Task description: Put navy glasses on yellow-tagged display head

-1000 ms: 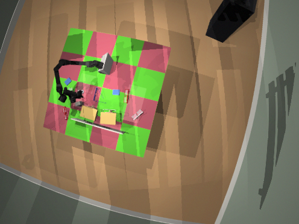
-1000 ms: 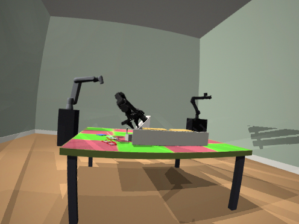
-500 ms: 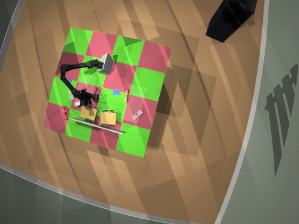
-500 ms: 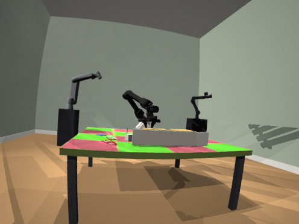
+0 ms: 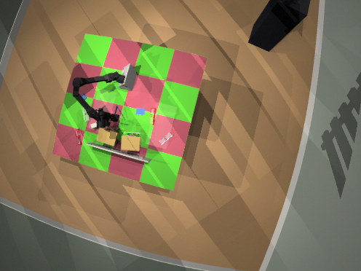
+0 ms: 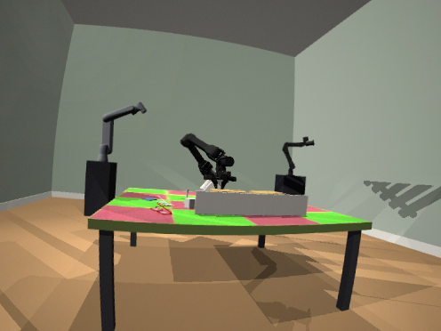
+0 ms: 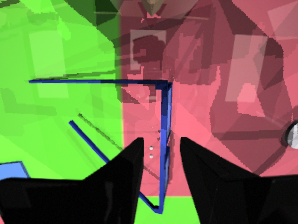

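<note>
The white post is 1 cm behind my gripper tip, 19 cm to the right of it and 5 cm below it. Also, from my gripper tip: long grey wall 28 cm ahead, 15 cm to the left, 2 cm below; white block 13 cm ahead, 16 cm to the right, 5 cm below.
</note>
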